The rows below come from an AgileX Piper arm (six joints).
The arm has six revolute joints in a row. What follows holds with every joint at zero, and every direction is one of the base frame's. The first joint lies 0.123 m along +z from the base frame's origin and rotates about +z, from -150 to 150 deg. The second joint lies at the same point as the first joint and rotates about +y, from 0 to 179.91 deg. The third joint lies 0.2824 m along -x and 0.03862 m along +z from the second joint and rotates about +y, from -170 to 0 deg. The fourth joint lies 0.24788 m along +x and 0.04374 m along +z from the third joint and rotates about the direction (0.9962, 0, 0.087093), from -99.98 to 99.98 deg. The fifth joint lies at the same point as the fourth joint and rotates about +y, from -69.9 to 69.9 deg. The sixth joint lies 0.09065 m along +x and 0.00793 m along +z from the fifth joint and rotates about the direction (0.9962, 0, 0.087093), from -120 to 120 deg. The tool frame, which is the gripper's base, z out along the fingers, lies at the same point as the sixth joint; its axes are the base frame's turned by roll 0, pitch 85.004 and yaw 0 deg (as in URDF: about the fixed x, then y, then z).
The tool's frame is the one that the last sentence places.
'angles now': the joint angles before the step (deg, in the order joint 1, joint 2, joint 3, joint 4, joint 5, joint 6). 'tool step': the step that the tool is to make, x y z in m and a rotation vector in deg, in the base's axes. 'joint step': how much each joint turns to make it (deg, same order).
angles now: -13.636 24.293 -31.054 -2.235 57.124 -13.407
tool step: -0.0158 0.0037 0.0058 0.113 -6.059 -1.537
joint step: -0.057 -5.726 -0.046 -0.062 -0.018 2.171
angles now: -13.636 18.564 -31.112 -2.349 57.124 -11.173
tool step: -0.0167 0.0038 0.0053 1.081 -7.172 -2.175
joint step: 0.042 -5.965 -0.118 -0.215 -0.504 3.656
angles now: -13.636 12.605 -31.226 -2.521 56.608 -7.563
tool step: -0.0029 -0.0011 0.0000 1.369 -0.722 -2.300
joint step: -0.027 -0.683 -0.045 -1.293 0.497 3.181
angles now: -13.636 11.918 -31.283 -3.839 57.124 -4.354
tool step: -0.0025 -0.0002 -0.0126 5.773 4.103 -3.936
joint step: -0.014 0.013 1.366 -0.389 4.349 6.002
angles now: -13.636 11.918 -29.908 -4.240 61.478 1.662
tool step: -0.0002 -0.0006 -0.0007 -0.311 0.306 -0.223
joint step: -0.020 -0.013 0.117 -0.441 0.123 0.036
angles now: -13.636 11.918 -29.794 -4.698 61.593 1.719
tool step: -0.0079 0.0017 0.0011 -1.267 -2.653 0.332
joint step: 0.050 -2.927 -0.005 -0.161 0.013 -0.580
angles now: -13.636 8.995 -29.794 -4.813 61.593 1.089
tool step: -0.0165 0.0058 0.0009 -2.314 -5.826 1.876
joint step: 0.009 -6.308 -0.008 1.252 -0.042 -2.341
